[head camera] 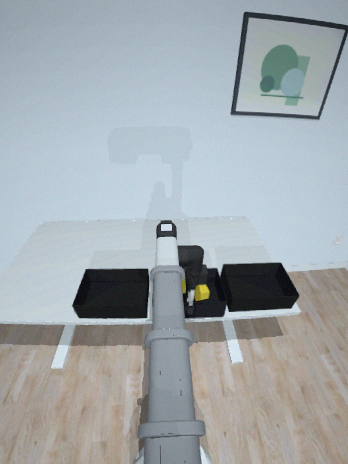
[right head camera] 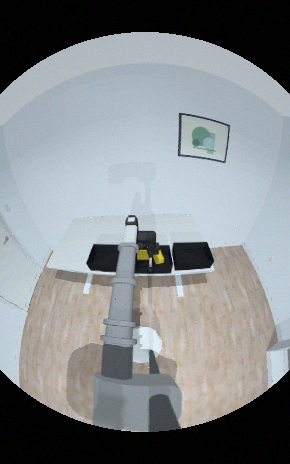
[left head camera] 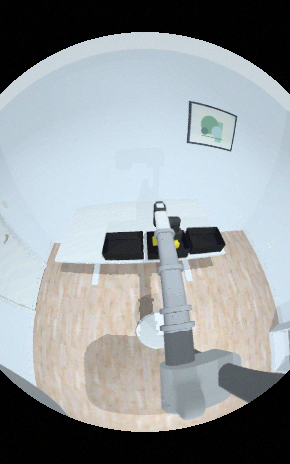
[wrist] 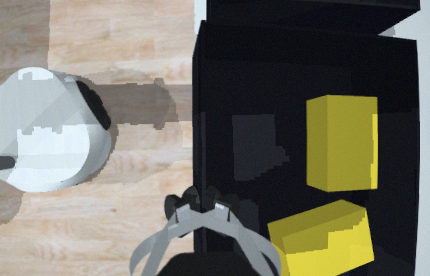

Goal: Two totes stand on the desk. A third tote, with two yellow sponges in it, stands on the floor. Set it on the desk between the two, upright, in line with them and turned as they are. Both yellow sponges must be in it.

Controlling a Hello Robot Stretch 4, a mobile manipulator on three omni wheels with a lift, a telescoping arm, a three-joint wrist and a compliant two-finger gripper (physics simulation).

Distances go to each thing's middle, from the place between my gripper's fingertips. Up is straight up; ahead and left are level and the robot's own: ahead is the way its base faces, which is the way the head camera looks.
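I find my hand well to the left of the framed picture [right head camera: 201,137] and well short of it, and my hand is also a long way below it.
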